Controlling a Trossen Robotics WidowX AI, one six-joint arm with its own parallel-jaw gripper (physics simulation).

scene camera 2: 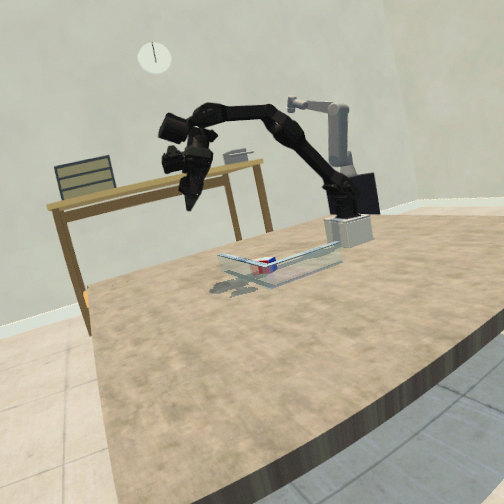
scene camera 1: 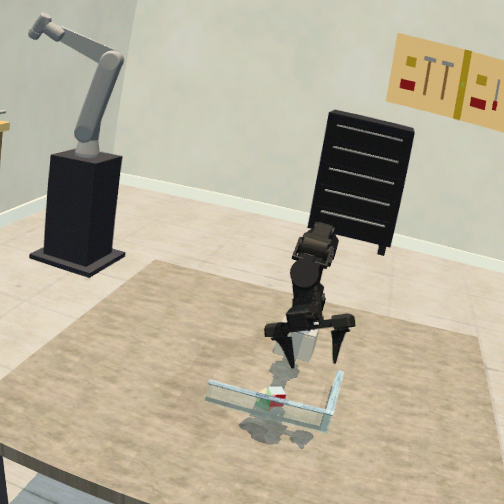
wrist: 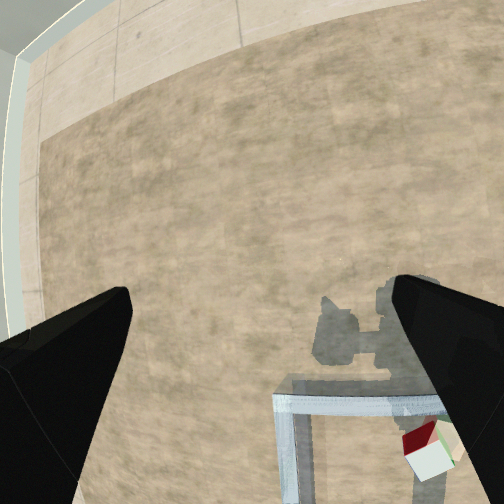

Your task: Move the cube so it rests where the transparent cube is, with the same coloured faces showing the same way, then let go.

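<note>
The cube [scene camera 1: 271, 397] is small, with red, white and green faces showing. It rests on the table inside the corner of a glassy L-shaped frame [scene camera 1: 300, 402]. It also shows in scene camera 2 [scene camera 2: 265, 264] and at the lower right of the wrist view [wrist: 431, 452]. My gripper [scene camera 1: 311, 349] hangs well above the table, open and empty, above and a little behind the cube. Its two black fingers frame the wrist view [wrist: 260, 390]. I cannot make out a separate transparent cube.
A second grey arm on a black pedestal [scene camera 1: 78, 210] stands off the table at the back left. A black drawer cabinet [scene camera 1: 361, 182] stands by the far wall. A wooden side table [scene camera 2: 150, 200] shows in scene camera 2.
</note>
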